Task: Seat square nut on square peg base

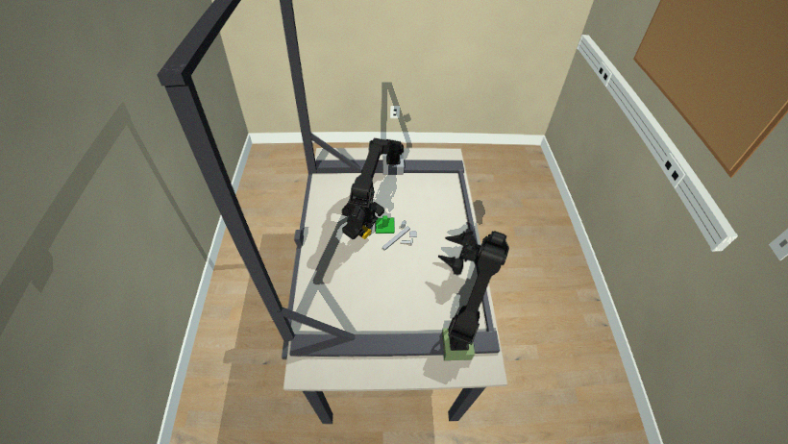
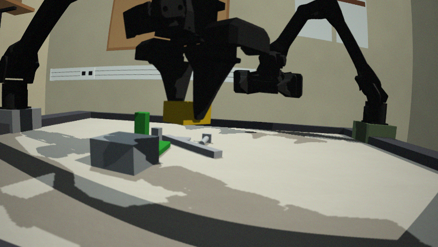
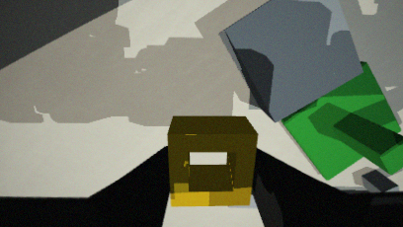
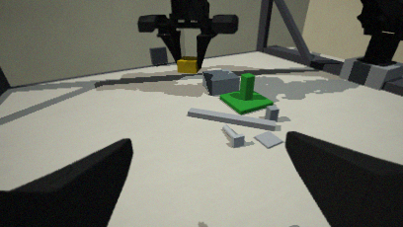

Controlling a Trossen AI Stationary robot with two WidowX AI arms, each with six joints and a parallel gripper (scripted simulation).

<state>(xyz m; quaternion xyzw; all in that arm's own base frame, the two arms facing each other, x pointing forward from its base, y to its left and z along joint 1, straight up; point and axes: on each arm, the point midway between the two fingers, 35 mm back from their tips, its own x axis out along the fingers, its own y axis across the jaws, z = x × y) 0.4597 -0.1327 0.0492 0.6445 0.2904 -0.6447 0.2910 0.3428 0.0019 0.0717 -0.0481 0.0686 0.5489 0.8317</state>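
Right now the small grey cube is 180 mm ahead of my left hand, 90 mm below it and 50 mm to the left of it. The rest, counted from my left hand: long grey bar 130 mm ahead, 90 mm below, 10 mm to the right; bolt 180 mm ahead, 90 mm below, 50 mm to the right; grey block 80 mm to the left, 80 mm below, 10 mm ahead.
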